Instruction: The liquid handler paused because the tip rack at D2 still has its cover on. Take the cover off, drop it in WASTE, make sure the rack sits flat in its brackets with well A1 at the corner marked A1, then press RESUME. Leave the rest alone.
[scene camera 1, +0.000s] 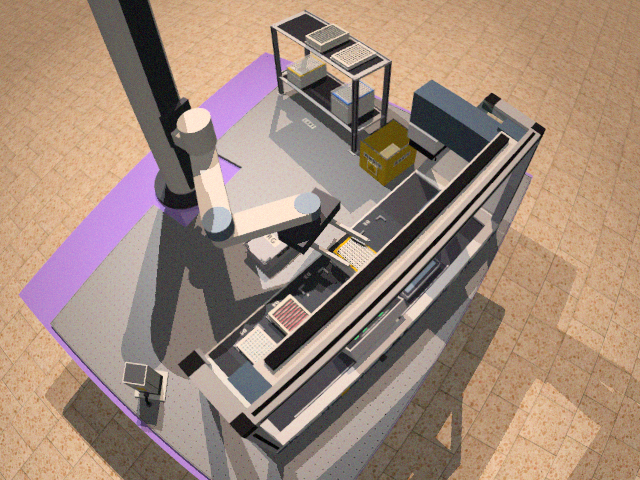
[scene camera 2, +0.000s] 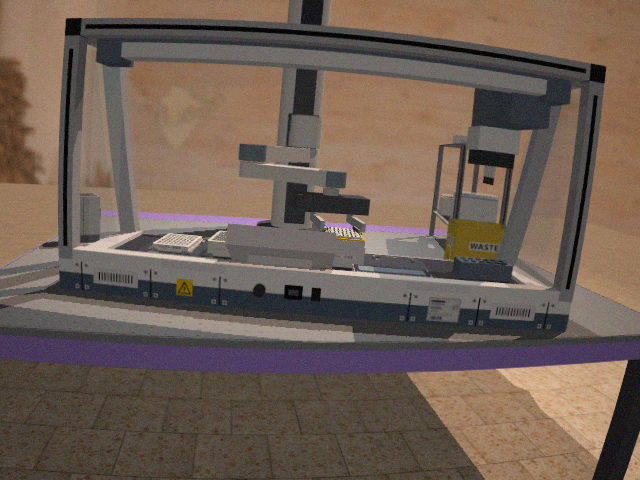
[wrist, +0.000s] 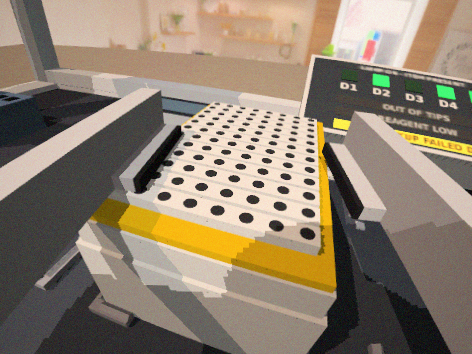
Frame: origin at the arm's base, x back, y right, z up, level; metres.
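Seen in the pictures: gripper, fingertip midpoint: (scene camera 1: 358, 253) (scene camera 2: 343, 226) (wrist: 254, 121); arm's base, link origin: (scene camera 1: 186, 180).
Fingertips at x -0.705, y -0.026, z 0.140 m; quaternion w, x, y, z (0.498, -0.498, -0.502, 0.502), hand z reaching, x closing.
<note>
Pixels of each thing's top centre, then the offset from my fingertips to it. "spot": a spot on its surface instead.
- tip rack, top centre: (wrist: 243, 141) (scene camera 2: 344, 231) (scene camera 1: 359, 254) dy -0.004, dx -0.001, dz -0.011 m
- pale bracket, surface spot: (wrist: 111, 311) spot: dy -0.052, dx +0.058, dz -0.071 m
- status panel, surface spot: (wrist: 390, 97) spot: dy +0.123, dx -0.124, dz -0.006 m
- red-striped plate, top centre: (scene camera 2: 231, 236) (scene camera 1: 294, 319) dy +0.241, dx +0.043, dz -0.044 m
- shelf rack, surface spot: (scene camera 1: 355, 116) spot: dy -0.392, dx +0.261, dz +0.062 m
The tip rack (scene camera 1: 353, 250) (scene camera 2: 346, 235) (wrist: 235, 250) at D2 has a yellow rim and a white top with dark holes. No cover shows over it. It looks level. A pale bracket (wrist: 111, 311) is at its near left foot; the A1 mark is not visible. My gripper (scene camera 1: 358, 252) (scene camera 2: 341, 225) (wrist: 254, 121) is drawn in, but its fingertips stay about a rack's width apart, at the rack's top, with nothing held. The yellow WASTE box (scene camera 1: 400, 164) (scene camera 2: 473, 238) stands beyond the deck, with a pale patch inside. The RESUME button is not readable.
The status panel (wrist: 390, 97) shows D2 and D4 lit green and a yellow failure line. A red-striped plate (scene camera 1: 290, 314) and a white plate (scene camera 1: 256, 343) (scene camera 2: 178, 241) sit farther along the deck. The gantry beam (scene camera 1: 392, 248) (scene camera 2: 330, 64) spans above. A shelf rack (scene camera 1: 355, 116) stands behind.
</note>
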